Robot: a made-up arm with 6 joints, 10 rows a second.
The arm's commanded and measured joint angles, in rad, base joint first. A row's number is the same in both.
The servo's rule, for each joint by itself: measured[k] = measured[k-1] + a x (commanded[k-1-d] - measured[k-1]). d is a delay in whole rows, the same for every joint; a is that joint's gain. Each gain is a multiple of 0.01, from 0.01 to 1. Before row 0 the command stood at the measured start. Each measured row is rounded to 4 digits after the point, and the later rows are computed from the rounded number. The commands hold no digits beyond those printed.
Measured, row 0:
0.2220, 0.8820, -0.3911, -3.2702, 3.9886, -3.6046
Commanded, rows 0 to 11:
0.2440, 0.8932, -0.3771, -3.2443, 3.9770, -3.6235
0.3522, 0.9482, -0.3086, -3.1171, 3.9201, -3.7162
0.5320, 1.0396, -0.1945, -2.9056, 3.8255, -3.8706
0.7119, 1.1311, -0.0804, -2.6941, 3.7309, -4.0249
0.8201, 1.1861, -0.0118, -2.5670, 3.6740, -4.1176
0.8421, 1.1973, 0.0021, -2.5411, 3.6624, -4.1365
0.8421, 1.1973, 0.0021, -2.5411, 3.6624, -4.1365
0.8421, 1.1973, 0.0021, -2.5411, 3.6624, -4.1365
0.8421, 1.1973, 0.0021, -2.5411, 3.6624, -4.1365
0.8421, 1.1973, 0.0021, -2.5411, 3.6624, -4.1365
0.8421, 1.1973, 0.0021, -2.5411, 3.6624, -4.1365
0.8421, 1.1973, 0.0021, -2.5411, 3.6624, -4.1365
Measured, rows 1 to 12:
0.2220, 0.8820, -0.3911, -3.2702, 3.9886, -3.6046
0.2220, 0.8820, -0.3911, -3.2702, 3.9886, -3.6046
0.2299, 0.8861, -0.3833, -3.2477, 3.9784, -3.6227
0.2739, 0.9091, -0.3415, -3.1341, 3.9271, -3.7125
0.3668, 0.9574, -0.2592, -2.9353, 3.8377, -3.8643
0.4910, 1.0217, -0.1591, -2.7255, 3.7437, -4.0185
0.6095, 1.0825, -0.0766, -2.5876, 3.6824, -4.1136
0.6932, 1.1250, -0.0325, -2.5471, 3.6648, -4.1356
0.7468, 1.1518, -0.0131, -2.5419, 3.6627, -4.1365
0.7811, 1.1686, -0.0046, -2.5412, 3.6624, -4.1365
0.8031, 1.1792, -0.0008, -2.5411, 3.6624, -4.1365
0.8171, 1.1859, 0.0008, -2.5411, 3.6624, -4.1365
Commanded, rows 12 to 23:
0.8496, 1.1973, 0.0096, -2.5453, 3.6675, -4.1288
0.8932, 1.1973, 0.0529, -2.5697, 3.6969, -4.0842
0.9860, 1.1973, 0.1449, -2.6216, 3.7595, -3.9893
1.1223, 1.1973, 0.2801, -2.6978, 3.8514, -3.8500
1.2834, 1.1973, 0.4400, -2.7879, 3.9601, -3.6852
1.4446, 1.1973, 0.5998, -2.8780, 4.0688, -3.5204
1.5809, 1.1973, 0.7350, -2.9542, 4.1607, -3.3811
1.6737, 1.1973, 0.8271, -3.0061, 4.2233, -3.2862
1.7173, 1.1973, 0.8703, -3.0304, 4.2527, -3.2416
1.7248, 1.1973, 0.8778, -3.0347, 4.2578, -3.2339
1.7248, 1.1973, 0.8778, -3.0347, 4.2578, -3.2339
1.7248, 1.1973, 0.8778, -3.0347, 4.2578, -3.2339
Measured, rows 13 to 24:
0.8261, 1.1901, 0.0015, -2.5411, 3.6624, -4.1365
0.8319, 1.1928, 0.0018, -2.5411, 3.6624, -4.1365
0.8383, 1.1945, 0.0062, -2.5448, 3.6669, -4.1291
0.8581, 1.1955, 0.0324, -2.5665, 3.6933, -4.0860
0.9041, 1.1962, 0.0954, -2.6144, 3.7516, -3.9932
0.9827, 1.1966, 0.1988, -2.6870, 3.8394, -3.8557
1.0910, 1.1969, 0.3339, -2.7748, 3.9456, -3.6920
1.2183, 1.1970, 0.4828, -2.8646, 4.0540, -3.5273
1.3488, 1.1971, 0.6240, -2.9426, 4.1479, -3.3869
1.4658, 1.1972, 0.7377, -2.9978, 4.2143, -3.2902
1.5563, 1.1972, 0.8120, -3.0262, 4.2481, -3.2435
1.6170, 1.1972, 0.8488, -3.0336, 4.2566, -3.2343

